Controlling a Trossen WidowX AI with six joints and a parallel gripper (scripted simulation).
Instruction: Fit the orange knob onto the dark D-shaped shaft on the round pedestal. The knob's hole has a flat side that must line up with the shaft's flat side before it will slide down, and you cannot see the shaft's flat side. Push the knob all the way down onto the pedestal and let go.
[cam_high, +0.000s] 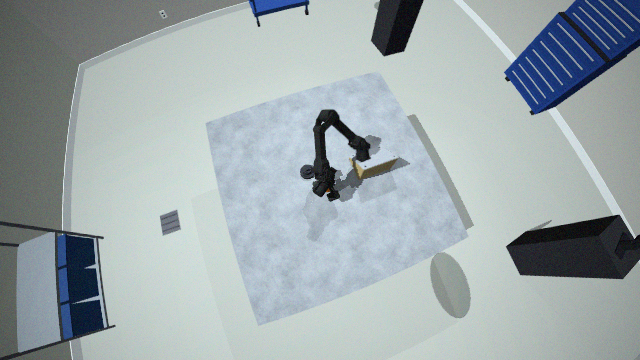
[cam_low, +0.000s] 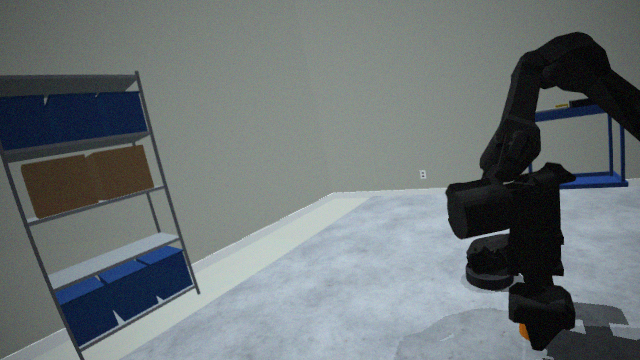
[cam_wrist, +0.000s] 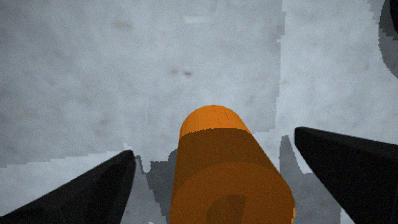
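My gripper tip is 6 cm short of the pedestal, 14 cm to the left of it and 2 cm below it. Round my gripper tip: orange knob: 2 cm above.
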